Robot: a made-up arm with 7 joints.
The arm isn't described. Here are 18 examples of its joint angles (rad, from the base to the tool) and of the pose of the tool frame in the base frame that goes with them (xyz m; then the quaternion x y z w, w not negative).
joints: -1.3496 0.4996 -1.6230 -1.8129 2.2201 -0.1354 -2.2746
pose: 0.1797 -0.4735 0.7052 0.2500 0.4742 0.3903 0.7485
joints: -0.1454 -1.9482 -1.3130 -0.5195 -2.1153 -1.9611 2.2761
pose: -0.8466 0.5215 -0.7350 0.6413 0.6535 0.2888 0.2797
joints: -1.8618 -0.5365 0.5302 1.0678 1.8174 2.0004 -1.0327
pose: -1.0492 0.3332 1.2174 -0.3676 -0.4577 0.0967 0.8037
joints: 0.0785 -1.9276 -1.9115 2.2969 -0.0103 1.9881 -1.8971
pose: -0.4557 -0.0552 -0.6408 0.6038 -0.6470 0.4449 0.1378
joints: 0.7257 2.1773 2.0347 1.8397 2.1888 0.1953 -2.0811
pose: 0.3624 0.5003 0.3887 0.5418 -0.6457 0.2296 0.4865
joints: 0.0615 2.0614 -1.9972 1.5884 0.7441 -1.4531 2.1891
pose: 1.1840 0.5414 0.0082 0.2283 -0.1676 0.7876 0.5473
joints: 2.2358 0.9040 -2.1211 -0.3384 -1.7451 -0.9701 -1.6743
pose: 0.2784 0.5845 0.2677 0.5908 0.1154 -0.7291 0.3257
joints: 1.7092 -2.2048 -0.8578 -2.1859 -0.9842 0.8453 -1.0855
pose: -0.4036 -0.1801 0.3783 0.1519 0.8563 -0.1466 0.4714
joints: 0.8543 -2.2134 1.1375 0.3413 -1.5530 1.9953 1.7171
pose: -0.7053 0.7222 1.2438 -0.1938 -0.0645 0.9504 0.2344
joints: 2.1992 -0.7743 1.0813 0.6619 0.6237 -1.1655 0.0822
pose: -0.4169 0.5615 -0.1143 0.2758 0.4991 0.3802 0.7282
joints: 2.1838 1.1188 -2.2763 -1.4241 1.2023 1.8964 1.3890
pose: -0.3135 0.2577 -0.3037 0.8675 0.3967 -0.2745 0.1208
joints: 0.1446 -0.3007 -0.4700 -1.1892 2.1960 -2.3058 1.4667
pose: -0.5692 -0.2018 0.5246 -0.4605 -0.3961 -0.2624 0.7498
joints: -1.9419 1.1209 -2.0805 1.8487 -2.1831 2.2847 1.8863
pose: -0.0871 -0.7538 0.2333 0.6601 -0.2578 -0.2503 0.6596
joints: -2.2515 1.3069 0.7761 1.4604 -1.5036 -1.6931 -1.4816
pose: 0.2750 -0.3083 0.2090 0.7463 -0.0913 0.0518 0.6572
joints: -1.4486 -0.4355 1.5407 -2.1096 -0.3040 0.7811 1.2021
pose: -0.1401 -0.6136 -0.0136 0.7170 0.3385 0.3685 0.4854
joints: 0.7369 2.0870 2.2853 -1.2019 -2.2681 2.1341 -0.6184
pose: 0.9273 1.2493 0.0660 -0.8245 -0.1262 -0.4575 0.3082
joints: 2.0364 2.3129 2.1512 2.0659 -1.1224 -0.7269 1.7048
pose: 0.7199 -0.3042 0.8381 0.1556 0.2657 0.5350 0.7868
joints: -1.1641 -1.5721 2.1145 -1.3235 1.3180 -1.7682 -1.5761
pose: -0.2128 -0.1505 -0.0475 -0.2455 -0.2930 -0.9227 0.0504
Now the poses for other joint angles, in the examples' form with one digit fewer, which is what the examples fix.
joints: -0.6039 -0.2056 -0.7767 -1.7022 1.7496 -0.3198 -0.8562
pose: -0.170 -0.593 0.411 0.358 -0.456 0.510 0.635
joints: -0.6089 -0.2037 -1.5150 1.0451 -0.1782 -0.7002 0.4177
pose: -0.584 -0.841 0.455 -0.251 -0.512 -0.269 0.776
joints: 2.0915 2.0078 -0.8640 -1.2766 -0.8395 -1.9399 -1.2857
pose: 0.822 0.258 0.899 -0.202 0.644 0.653 0.343
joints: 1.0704 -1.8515 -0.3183 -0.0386 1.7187 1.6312 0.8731
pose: -1.503 -0.219 0.497 -0.104 -0.630 0.081 0.765
